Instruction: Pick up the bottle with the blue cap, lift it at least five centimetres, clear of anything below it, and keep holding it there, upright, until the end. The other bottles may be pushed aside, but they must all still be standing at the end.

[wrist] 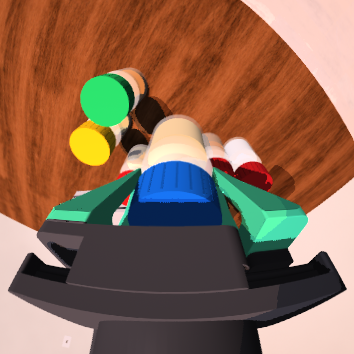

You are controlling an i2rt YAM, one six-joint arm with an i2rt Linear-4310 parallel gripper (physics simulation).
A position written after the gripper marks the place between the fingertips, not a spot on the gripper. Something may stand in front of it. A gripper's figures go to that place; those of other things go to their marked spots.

The gripper [176, 174] is 0.13 m from the lens. A yellow-capped bottle [91, 143] is 0.22 m from the lens. A green-capped bottle [106, 99]: 0.19 m from the lens.
